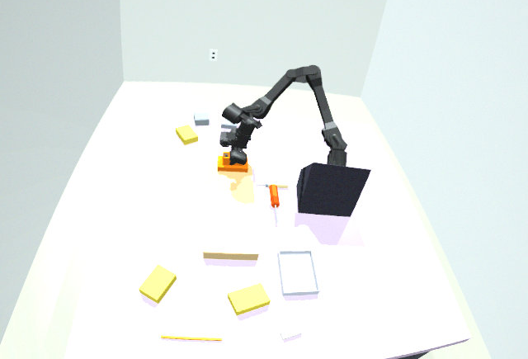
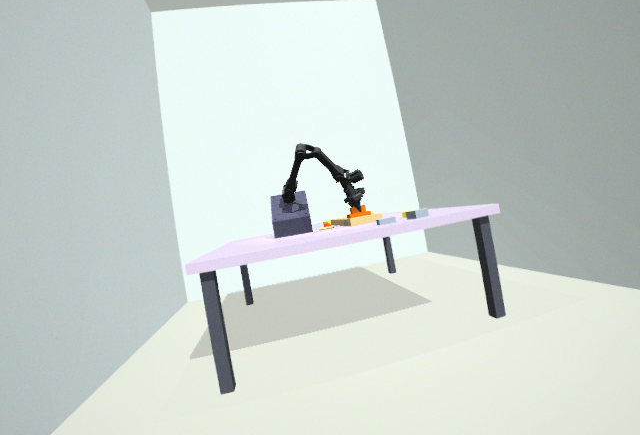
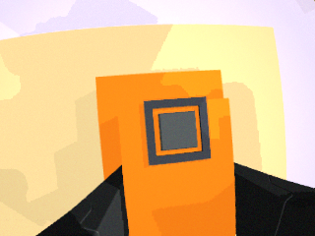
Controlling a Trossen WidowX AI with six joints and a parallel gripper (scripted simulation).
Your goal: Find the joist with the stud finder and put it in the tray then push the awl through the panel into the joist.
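Right now the pale tray is 230 mm behind my gripper tip, 470 mm to the left of it and 50 mm below it. From my gripper tip the other things lie so: square indicator light 20 mm ahead, 30 mm above; then orange stud finder 10 mm ahead, 20 mm above; then awl 160 mm behind, 60 mm to the left, 60 mm below.
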